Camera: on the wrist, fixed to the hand. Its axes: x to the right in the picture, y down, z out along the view.
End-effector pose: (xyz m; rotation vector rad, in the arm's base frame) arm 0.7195 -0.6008 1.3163 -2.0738 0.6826 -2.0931
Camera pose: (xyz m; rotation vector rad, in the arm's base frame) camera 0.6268 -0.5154 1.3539 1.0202 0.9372 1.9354
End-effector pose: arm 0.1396 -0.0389 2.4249 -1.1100 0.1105 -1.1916
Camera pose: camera 0.0288 -0.1097 2.4228 -0.3157 -0.4280 -2.7103
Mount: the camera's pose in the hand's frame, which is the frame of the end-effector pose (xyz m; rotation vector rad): 0.0065 -0.0698 -0.1113 0.3243 0.6802 -1.4330
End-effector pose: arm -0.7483 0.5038 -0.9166 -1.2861 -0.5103 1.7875
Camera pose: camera -0.6198 0.5314 -0.9123 -0.7891 -0.4927 0.1937
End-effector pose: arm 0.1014 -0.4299 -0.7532 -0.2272 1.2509 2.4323
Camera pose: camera 0.1206 -0.4816 -0.8726 -1.3574 1.0386 0.9007
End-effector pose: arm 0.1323 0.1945 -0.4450 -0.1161 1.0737 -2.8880
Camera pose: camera 0.1137 0.3190 -0.4830 -0.0898 -0.2000 1.6308
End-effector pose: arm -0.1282 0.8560 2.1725 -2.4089 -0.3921 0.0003
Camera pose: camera -0.1300 0.8371 2.3027 -1.2374 -1.4898 -1.2046
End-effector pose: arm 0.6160 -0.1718 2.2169 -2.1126 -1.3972 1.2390
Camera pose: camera 0.6650 -0.1125 2.3236 -0.6954 -1.5930 0.0968
